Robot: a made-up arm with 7 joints. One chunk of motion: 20 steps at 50 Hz.
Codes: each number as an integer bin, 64 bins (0 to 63) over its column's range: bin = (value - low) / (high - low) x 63, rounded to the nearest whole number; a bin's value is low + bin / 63 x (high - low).
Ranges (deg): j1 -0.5..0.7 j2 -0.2..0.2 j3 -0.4..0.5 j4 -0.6..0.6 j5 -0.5..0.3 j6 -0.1..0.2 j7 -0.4..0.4
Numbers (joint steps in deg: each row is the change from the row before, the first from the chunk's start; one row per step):
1: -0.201 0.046 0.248 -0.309 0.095 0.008 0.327
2: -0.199 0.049 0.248 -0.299 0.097 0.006 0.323
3: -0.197 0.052 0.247 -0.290 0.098 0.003 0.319
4: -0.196 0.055 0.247 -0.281 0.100 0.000 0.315
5: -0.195 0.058 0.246 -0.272 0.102 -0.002 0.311
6: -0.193 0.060 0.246 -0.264 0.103 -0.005 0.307
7: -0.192 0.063 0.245 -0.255 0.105 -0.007 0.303
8: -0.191 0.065 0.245 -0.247 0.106 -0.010 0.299
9: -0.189 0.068 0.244 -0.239 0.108 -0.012 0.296
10: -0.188 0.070 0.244 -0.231 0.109 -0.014 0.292
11: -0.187 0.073 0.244 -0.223 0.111 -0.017 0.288
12: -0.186 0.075 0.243 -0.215 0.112 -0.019 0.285
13: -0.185 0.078 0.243 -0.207 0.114 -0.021 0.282
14: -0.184 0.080 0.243 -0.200 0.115 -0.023 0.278
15: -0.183 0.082 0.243 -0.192 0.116 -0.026 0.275
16: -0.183 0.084 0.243 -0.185 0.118 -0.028 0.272
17: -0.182 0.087 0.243 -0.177 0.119 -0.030 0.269
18: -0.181 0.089 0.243 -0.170 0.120 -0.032 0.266
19: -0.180 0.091 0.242 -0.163 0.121 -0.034 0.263
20: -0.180 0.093 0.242 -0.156 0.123 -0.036 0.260
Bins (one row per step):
1: 16 39 45 15 47 23 57
2: 16 39 45 16 47 22 57
3: 16 40 45 16 47 22 57
4: 16 40 45 17 47 21 56
5: 16 41 45 17 47 21 56
6: 16 41 45 18 47 20 56
7: 16 41 45 18 48 20 55
8: 16 42 45 19 48 19 55
9: 16 42 45 19 48 18 55
10: 16 43 45 19 48 18 54
11: 16 43 45 20 48 17 54
12: 16 43 45 20 48 17 54
13: 17 44 45 21 48 17 54
14: 17 44 45 21 48 16 53
15: 17 44 45 21 49 16 53
16: 17 45 45 22 49 15 53
17: 17 45 45 22 49 15 53
18: 17 46 45 23 49 14 52
19: 17 46 45 23 49 14 52
20: 17 46 45 23 49 13 52

